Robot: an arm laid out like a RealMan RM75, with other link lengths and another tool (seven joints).
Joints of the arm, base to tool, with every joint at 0 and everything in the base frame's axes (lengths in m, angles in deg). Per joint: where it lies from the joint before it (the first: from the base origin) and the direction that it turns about. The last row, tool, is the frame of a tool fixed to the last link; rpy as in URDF.
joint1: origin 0 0 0.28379 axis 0 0 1
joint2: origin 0 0 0 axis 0 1 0
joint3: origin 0 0 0.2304 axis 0 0 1
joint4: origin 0 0 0 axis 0 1 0
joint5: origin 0 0 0.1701 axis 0 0 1
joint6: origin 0 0 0 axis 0 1 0
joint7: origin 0 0 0.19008 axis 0 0 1
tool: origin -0.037 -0.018 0.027 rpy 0 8.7 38.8
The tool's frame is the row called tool.
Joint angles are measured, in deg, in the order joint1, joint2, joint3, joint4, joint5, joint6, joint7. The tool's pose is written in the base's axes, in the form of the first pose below.
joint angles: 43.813 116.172 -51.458 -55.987 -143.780 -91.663 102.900
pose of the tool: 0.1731 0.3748 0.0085; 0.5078 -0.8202 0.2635; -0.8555 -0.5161 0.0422; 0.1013 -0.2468 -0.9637
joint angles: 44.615 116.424 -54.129 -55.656 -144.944 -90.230 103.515
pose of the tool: 0.1730 0.3760 0.0016; 0.5201 -0.7973 0.3062; -0.8434 -0.5359 0.0371; 0.1345 -0.2776 -0.9513
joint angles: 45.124 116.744 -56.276 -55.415 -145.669 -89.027 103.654
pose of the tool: 0.1724 0.3763 -0.0045; 0.5345 -0.7754 0.3362; -0.8299 -0.5568 0.0351; 0.1599 -0.2978 -0.9411
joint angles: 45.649 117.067 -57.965 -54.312 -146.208 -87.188 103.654
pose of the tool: 0.1730 0.3775 -0.0112; 0.5430 -0.7598 0.3576; -0.8211 -0.5697 0.0364; 0.1760 -0.3134 -0.9331
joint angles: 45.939 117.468 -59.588 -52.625 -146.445 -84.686 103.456
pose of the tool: 0.1752 0.3786 -0.0191; 0.5486 -0.7482 0.3731; -0.8152 -0.5779 0.0397; 0.1859 -0.3259 -0.9269
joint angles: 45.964 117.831 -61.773 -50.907 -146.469 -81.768 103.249
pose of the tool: 0.1789 0.3791 -0.0277; 0.5554 -0.7335 0.3918; -0.8079 -0.5876 0.0454; 0.1969 -0.3417 -0.9190
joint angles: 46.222 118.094 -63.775 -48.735 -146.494 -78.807 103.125
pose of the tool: 0.1830 0.3798 -0.0360; 0.5588 -0.7209 0.4099; -0.8028 -0.5942 0.0493; 0.2080 -0.3566 -0.9108
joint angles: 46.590 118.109 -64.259 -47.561 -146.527 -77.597 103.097
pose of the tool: 0.1843 0.3811 -0.0386; 0.5587 -0.7178 0.4155; -0.8023 -0.5946 0.0517; 0.2100 -0.3623 -0.9081
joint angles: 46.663 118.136 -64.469 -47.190 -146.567 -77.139 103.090
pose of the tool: 0.1850 0.3814 -0.0397; 0.5586 -0.7163 0.4182; -0.8022 -0.5947 0.0529; 0.2108 -0.3650 -0.9068
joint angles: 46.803 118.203 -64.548 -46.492 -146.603 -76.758 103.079
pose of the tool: 0.1862 0.3807 -0.0416; 0.5550 -0.7184 0.4193; -0.8039 -0.5927 0.0485; 0.2137 -0.3640 -0.9065
